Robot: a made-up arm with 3 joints. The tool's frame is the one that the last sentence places.
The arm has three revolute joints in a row. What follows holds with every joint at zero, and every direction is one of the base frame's. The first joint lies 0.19 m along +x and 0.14 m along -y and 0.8 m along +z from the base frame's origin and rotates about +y. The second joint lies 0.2 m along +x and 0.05 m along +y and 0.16 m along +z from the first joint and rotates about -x. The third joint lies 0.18 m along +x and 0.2 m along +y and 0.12 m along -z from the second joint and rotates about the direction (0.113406, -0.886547, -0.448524). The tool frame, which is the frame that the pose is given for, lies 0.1 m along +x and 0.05 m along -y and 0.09 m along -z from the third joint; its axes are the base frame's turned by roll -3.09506, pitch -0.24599 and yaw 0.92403 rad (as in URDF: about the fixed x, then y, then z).
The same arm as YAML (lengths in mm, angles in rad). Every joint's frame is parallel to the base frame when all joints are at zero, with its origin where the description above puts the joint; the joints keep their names.
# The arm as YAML. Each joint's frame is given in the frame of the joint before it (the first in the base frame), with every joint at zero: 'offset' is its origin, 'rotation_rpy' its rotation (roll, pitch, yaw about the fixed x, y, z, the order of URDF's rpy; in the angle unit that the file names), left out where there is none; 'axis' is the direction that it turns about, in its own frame. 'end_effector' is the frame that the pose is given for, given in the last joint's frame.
length_unit: mm
angle_unit: rad
chain:
  - id: joint 1
    offset: [190.0, -140.0, 800.0]
    axis: "+y"
  - id: joint 2
    offset: [200.0, 50.0, 160.0]
    axis: "-x"
  - id: joint 3
    offset: [180.0, 200.0, -120.0]
    axis: [0.113406, -0.886547, -0.448524]
end_effector:
  offset: [100.0, -50.0, -90.0]
  rotation_rpy: [-3.0951, -0.246, 0.924]

